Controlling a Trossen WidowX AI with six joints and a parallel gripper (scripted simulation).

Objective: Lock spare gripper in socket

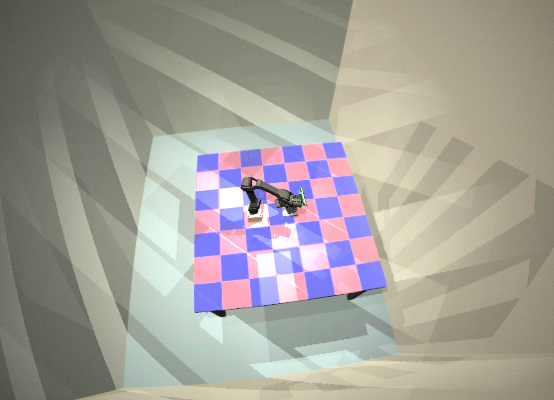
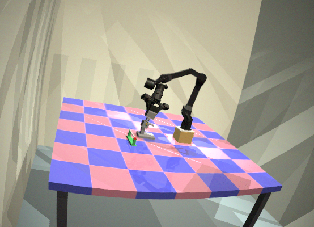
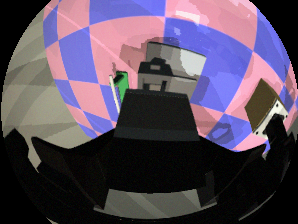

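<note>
Right now my gripper tip is 140 mm short of the green bar-shaped piece, 80 mm to the right of it and 130 mm above it. Also, from my gripper tip: spare gripper (10 mm to the right); grey mount (10 mm ahead, 10 mm to the right, 100 mm below).
</note>
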